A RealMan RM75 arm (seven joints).
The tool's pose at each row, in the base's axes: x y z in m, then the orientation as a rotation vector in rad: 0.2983, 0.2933, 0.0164, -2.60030, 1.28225, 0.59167; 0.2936, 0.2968, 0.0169, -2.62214, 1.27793, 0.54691; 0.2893, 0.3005, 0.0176, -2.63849, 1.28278, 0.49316; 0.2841, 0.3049, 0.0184, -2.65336, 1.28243, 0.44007; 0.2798, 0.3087, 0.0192, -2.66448, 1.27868, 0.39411; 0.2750, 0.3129, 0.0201, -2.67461, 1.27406, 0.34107; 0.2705, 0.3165, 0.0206, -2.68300, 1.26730, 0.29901
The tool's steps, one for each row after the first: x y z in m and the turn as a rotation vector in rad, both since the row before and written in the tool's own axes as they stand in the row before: -0.0053, 0.0016, 0.0020, 0.00381, 0.03253, -0.00996; -0.0054, 0.0011, 0.0016, 0.00914, 0.03689, -0.00372; -0.0065, 0.0014, 0.0017, 0.01042, 0.03495, -0.00670; -0.0056, 0.0010, 0.0011, 0.01063, 0.02893, -0.00764; -0.0063, 0.0011, 0.0010, 0.01374, 0.03246, -0.00841; -0.0056, 0.0012, 0.0010, 0.01089, 0.02548, -0.00865
